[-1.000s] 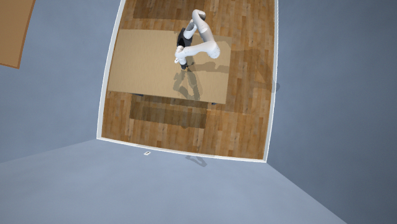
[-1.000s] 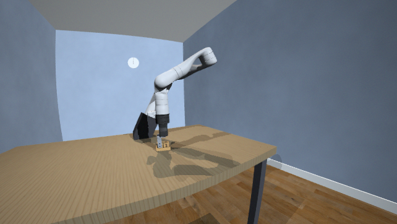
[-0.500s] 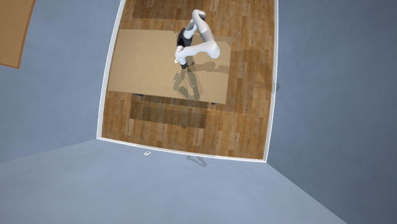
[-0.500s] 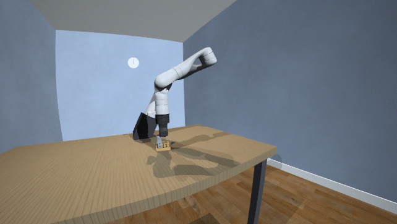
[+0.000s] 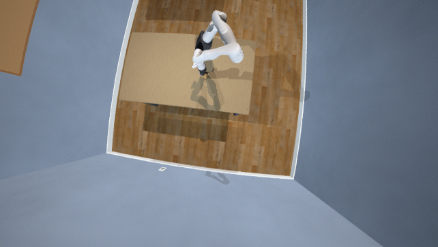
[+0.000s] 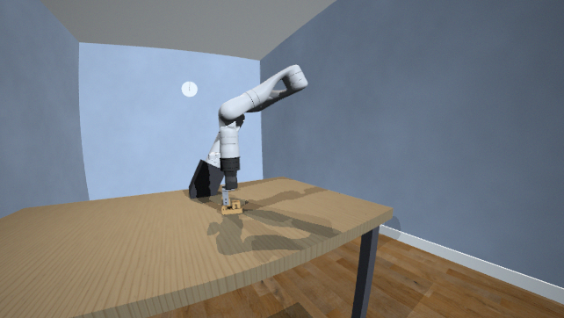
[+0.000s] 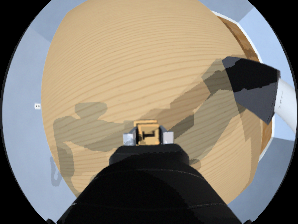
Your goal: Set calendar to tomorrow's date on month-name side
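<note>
My gripper is now 50 mm above the wooden calendar tray, 20 mm to the right of it and 10 mm short of it.
</note>
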